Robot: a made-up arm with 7 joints. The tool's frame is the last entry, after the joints. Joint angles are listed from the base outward. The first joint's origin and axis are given. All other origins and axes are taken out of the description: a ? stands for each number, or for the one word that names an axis. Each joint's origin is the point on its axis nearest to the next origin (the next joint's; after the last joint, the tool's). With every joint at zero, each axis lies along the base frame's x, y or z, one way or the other. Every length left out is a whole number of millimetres.
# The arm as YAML. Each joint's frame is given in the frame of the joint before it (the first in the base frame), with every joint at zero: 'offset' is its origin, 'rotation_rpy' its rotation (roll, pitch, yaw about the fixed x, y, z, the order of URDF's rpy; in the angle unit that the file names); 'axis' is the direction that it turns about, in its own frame. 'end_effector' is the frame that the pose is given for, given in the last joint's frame.
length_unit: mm
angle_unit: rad
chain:
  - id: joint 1
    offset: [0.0, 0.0, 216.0]
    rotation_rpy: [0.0, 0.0, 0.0]
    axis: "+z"
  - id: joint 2
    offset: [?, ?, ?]
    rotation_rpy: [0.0, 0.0, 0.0]
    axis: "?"
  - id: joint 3
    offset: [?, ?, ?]
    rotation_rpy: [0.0, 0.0, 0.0]
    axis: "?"
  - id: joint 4
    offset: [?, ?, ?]
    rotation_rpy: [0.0, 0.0, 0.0]
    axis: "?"
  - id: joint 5
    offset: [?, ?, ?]
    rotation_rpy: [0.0, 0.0, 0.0]
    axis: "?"
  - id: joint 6
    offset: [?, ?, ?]
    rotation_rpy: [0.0, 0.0, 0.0]
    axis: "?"
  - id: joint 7
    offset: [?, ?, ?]
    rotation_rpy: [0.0, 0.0, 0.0]
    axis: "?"
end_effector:
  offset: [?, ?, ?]
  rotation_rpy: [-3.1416, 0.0, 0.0]
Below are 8 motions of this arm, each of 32 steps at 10 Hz.
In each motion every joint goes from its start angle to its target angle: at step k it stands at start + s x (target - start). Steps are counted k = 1, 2, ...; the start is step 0. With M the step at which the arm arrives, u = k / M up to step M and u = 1 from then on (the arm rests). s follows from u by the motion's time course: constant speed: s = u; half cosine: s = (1 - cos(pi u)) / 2; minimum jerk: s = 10 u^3 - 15 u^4 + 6 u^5.
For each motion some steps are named. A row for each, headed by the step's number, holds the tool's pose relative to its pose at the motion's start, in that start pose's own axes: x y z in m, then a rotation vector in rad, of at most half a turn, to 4 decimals.
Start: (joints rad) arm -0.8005 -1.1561 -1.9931 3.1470 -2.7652 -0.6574 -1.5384
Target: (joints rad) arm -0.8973 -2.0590 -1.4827 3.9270 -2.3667 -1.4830 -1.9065
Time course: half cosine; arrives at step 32
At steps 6, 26, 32:
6: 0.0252 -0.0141 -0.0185 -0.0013 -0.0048 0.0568
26: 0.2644 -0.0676 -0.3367 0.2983 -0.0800 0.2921
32: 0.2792 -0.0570 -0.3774 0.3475 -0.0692 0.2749

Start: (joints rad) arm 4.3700 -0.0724 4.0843 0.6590 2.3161 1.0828 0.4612
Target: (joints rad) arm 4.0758 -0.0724 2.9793 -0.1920 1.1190 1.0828 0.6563
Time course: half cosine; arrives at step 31
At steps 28, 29, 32:
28: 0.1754 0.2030 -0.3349 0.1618 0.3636 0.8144
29: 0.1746 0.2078 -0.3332 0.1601 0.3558 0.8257
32: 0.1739 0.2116 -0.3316 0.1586 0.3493 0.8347

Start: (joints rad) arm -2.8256 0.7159 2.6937 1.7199 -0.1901 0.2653 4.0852
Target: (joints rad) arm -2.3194 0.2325 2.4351 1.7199 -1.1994 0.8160 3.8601
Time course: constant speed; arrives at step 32
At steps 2, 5, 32:
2: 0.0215 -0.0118 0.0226 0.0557 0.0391 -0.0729
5: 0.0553 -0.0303 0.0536 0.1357 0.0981 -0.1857
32: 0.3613 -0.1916 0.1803 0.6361 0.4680 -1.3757

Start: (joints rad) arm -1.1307 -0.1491 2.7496 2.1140 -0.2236 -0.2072 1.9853
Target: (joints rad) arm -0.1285 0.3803 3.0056 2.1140 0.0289 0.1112 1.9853
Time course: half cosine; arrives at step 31
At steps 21, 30, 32:
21: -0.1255 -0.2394 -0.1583 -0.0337 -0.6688 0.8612
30: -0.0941 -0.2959 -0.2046 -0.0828 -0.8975 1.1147
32: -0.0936 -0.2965 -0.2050 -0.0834 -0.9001 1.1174

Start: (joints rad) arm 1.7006 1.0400 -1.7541 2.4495 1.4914 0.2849 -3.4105
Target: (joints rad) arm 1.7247 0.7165 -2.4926 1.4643 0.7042 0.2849 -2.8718
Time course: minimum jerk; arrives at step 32
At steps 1, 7, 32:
1: -0.0001 -0.0002 0.0000 0.0004 -0.0001 -0.0001
7: -0.0200 -0.0411 -0.0084 0.1086 -0.0183 -0.0162
32: -0.1541 -0.4854 -0.4408 1.5002 -0.2343 0.1842

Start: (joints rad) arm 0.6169 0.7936 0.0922 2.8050 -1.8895 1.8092 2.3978
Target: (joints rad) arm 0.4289 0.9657 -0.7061 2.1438 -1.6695 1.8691 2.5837
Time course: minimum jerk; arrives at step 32
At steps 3, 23, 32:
3: -0.0017 0.0014 0.0007 0.0031 0.0051 -0.0040
23: -0.0780 0.2100 0.2294 0.2381 0.7056 -0.5205
32: -0.0540 0.2400 0.2804 0.2526 0.8374 -0.6014

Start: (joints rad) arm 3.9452 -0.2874 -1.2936 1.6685 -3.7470 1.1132 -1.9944
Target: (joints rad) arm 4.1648 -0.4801 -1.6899 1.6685 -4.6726 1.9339 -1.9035
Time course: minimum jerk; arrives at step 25
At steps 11, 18, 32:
11: 0.0198 -0.0146 -0.0115 0.3341 -0.1413 -0.0965
18: 0.0015 -0.0335 -0.0725 0.7031 -0.4030 -0.0479
32: -0.0080 -0.0383 -0.1003 0.7986 -0.4890 0.0050

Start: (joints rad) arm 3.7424 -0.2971 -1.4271 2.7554 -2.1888 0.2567 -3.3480
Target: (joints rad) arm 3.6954 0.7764 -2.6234 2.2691 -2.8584 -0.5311 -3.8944
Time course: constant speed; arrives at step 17
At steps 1, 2, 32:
1: -0.0425 0.0004 -0.0168 0.0398 -0.0839 -0.1621
2: -0.0804 0.0047 -0.0347 0.0793 -0.1630 -0.3253
32: -0.1152 0.0245 -0.2104 0.1635 -0.5109 -2.7421

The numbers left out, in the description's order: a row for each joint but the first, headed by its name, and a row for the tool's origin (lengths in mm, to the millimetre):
joint 2: xyz 0.0 0.0 0.0, axis +y
joint 3: xyz 0.0 0.0 265.0, axis +z
joint 4: xyz 70.0 0.0 0.0, axis -y
joint 5: xyz 70.0 0.0 -310.0, axis -z
joint 6: xyz 0.0 0.0 0.0, axis +y
joint 7: xyz 119.0 0.0 -152.0, axis -z
tool: xyz 0.0 0.0 0.0

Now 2 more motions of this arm.
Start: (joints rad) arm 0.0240 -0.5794 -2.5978 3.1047 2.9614 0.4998 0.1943
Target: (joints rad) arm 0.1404 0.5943 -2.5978 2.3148 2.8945 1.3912 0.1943
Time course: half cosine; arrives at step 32
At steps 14, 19, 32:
14: -0.1983 0.2116 0.0869 -0.2992 -0.4358 0.1259
19: -0.3412 0.3266 0.0770 -0.4728 -0.7052 0.2042
32: -0.5491 0.4554 -0.0191 -0.7189 -1.1046 0.3180

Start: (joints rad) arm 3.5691 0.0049 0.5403 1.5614 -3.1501 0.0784 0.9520
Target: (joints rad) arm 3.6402 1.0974 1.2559 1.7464 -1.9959 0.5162 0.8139
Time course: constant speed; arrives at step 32
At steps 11, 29, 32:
11: 0.1702 0.0034 0.0481 0.0429 0.1774 0.6028
29: 0.3161 0.0296 0.0702 0.5485 0.1882 1.6154
32: 0.3287 0.0270 0.0743 0.6889 0.1638 1.7657

